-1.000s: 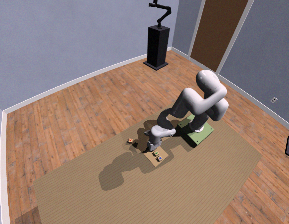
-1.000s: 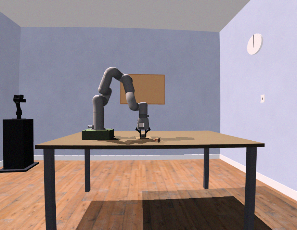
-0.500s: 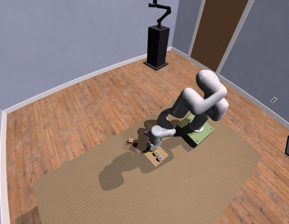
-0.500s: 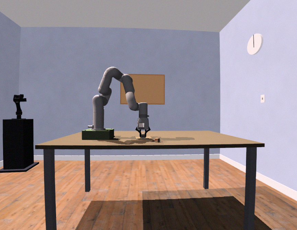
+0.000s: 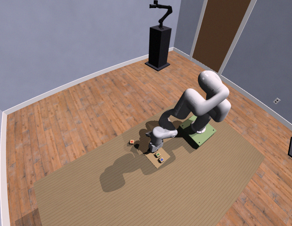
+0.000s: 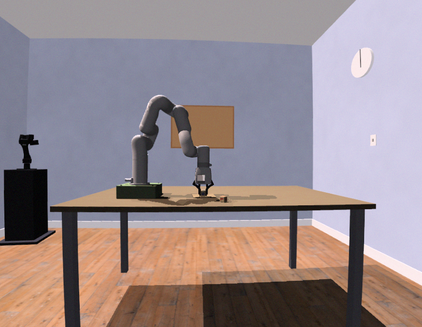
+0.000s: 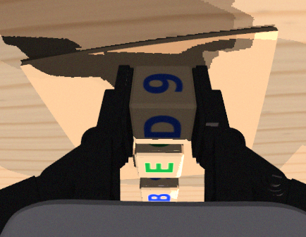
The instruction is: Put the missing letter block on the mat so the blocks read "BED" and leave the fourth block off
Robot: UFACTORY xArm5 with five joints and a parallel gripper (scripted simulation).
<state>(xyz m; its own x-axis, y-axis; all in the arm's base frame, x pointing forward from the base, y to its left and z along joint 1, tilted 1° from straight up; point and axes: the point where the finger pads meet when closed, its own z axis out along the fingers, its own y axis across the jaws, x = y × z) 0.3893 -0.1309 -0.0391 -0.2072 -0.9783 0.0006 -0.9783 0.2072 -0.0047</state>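
Right now the tan mat is 1 cm ahead of my hand, 5 cm to the left of it and 3 cm below it.
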